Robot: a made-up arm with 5 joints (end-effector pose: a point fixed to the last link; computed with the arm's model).
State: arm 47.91 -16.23 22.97 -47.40 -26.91
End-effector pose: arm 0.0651 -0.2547 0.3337 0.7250 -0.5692 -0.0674 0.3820
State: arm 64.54 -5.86 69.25 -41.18 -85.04
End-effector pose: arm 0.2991 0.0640 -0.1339 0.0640 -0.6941 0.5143 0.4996
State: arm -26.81 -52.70 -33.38 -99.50 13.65
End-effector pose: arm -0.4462 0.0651 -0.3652 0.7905 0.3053 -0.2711 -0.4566
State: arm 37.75 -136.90 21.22 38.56 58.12
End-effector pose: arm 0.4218 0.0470 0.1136 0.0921 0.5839 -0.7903 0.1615
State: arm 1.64 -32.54 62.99 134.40 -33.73
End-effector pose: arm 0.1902 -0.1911 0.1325 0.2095 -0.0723 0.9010 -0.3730
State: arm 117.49 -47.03 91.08 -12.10 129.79
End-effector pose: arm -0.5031 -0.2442 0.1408 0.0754 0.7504 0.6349 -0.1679
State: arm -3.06 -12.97 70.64 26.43 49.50
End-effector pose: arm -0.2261 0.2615 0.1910 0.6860 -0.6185 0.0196 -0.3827
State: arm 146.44 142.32 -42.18 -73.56 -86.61
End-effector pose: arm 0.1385 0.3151 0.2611 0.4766 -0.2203 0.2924 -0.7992
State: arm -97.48 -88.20 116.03 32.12 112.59
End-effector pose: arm -0.5016 -0.2184 0.3250 0.9148 -0.1667 -0.2441 -0.2752
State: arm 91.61 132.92 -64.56 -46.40 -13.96
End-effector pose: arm 0.6404 0.3225 0.2952 0.1756 0.2258 -0.3570 0.8892
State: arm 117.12 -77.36 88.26 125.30 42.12
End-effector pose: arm 0.1723 -0.5047 -0.0458 0.8440 0.2426 -0.0413 0.4765
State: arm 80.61 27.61 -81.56 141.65 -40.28
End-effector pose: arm 0.4121 -0.6465 -0.0333 0.3030 0.1051 0.9255 0.2017
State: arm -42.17 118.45 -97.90 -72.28 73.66
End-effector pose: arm 0.4124 0.3882 0.3239 0.2212 -0.9299 0.1987 -0.2165
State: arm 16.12 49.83 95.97 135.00 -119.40
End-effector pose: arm 0.2153 -0.2884 -0.1674 0.9378 0.2781 0.2066 0.0222
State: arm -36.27 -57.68 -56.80 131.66 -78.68
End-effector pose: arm -0.4486 0.2340 -0.0459 0.4895 -0.7337 -0.3608 -0.3033
